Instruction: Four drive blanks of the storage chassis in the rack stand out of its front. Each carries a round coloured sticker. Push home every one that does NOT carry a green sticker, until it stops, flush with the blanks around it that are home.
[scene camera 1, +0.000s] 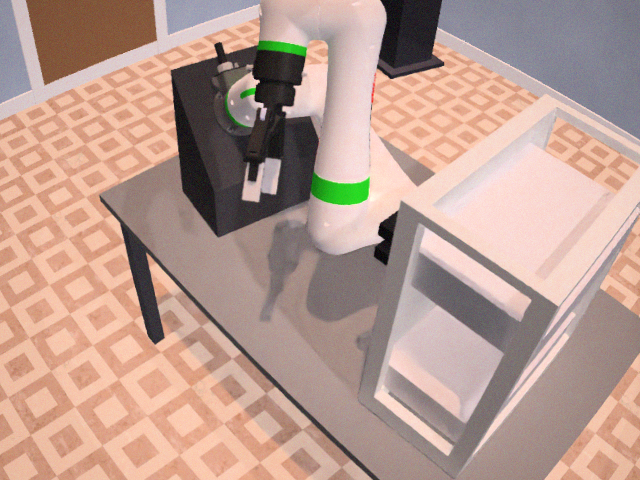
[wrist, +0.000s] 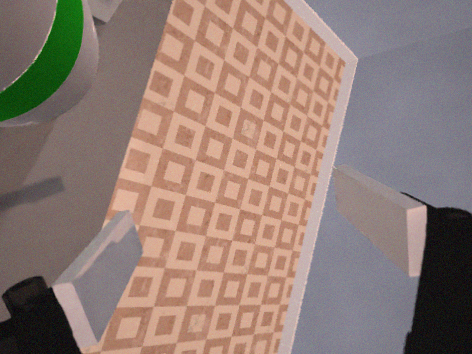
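Where they show: gripper, fingertip midpoint: (scene camera 1: 259, 196) (wrist: 236, 209); arm's base, link origin: (scene camera 1: 238, 109).
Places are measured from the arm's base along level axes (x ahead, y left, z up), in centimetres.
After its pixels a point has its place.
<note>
The rack (scene camera 1: 392, 289) @[x 77.7, y -7.9, z 11.6 cm], a pale open frame with white inner panels, stands on the right of the table in the scene view. Two dark blocks (scene camera 1: 382, 251) @[x 71.4, y -6.0, z 14.4 cm] stick out past its left side, towards the arm; I cannot tell whether they are drive blanks. The chassis front, the blanks' faces and the round stickers do not show in either view. My gripper (scene camera 1: 261, 183) @[x 49.6, y -19.2, z 15.7 cm] (wrist: 236, 209) @[x 49.6, y -19.2, z 15.7 cm] is open and empty, with its pale fingertips apart. It hangs above the table's left part, well away from the rack, with floor and wall beyond the fingers in the wrist view.
The white arm (scene camera 1: 346, 129) @[x 52.1, y -2.5, z 27.5 cm] with green bands stands between gripper and rack; part of it (wrist: 82, 85) shows at upper left in the wrist view. A dark sloped box (scene camera 1: 199, 175) @[x 4.4, y -14.4, z -14.5 cm] is behind the gripper on the grey table (scene camera 1: 206, 258) @[x 18.9, y -20.0, z -31.1 cm] (wrist: 120, 100) @[x 64.5, y -17.2, z -31.0 cm]. A black pillar (scene camera 1: 408, 36) stands behind.
</note>
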